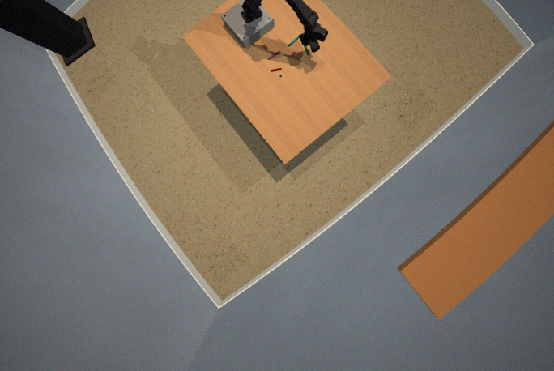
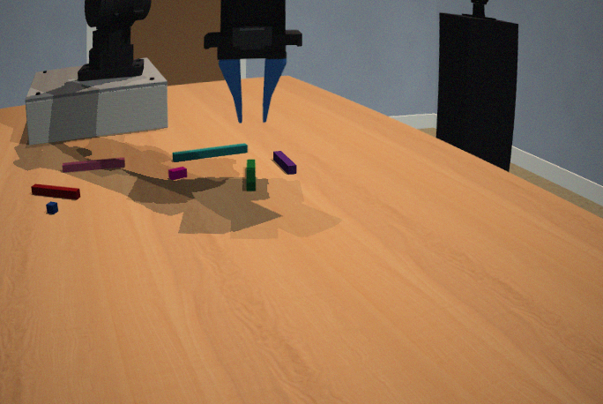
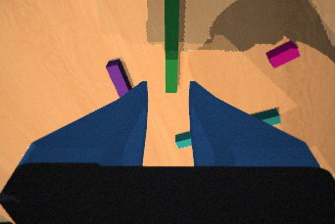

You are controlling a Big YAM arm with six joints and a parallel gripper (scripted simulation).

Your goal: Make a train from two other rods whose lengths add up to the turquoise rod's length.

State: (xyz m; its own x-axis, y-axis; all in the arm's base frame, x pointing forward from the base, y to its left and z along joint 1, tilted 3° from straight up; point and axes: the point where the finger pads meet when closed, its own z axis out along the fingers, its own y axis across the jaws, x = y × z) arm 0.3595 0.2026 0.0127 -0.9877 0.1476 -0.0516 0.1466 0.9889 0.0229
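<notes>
The green rod lies 70 mm below my hand. Round my hand: turquoise rod 100 mm behind, 70 mm below, 40 mm to the right; magenta rod 90 mm to the right, 70 mm below, 20 mm behind; purple rod 70 mm below, 40 mm to the left, 40 mm behind.
</notes>
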